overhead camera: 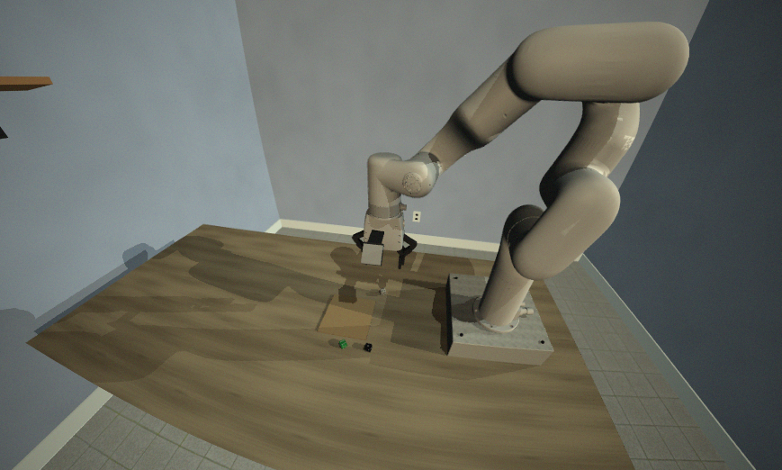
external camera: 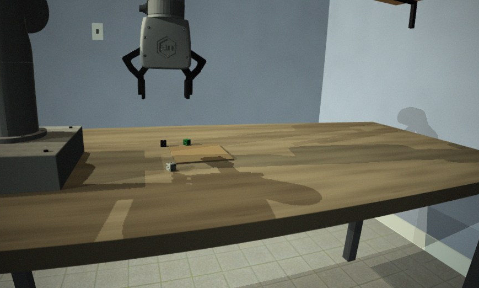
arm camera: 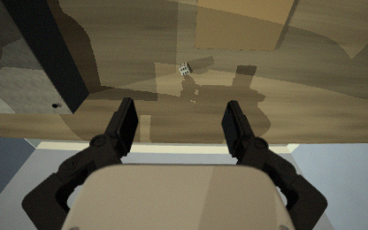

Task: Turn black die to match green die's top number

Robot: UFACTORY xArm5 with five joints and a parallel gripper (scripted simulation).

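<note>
The white die is 3 cm to the right of my hand and 15 cm below it. Also, from my hand: green die 9 cm ahead, 17 cm to the left, 15 cm below; then black die 2 cm ahead, 17 cm to the left, 15 cm below; then tan mat 10 cm ahead, 7 cm to the left, 16 cm below.
</note>
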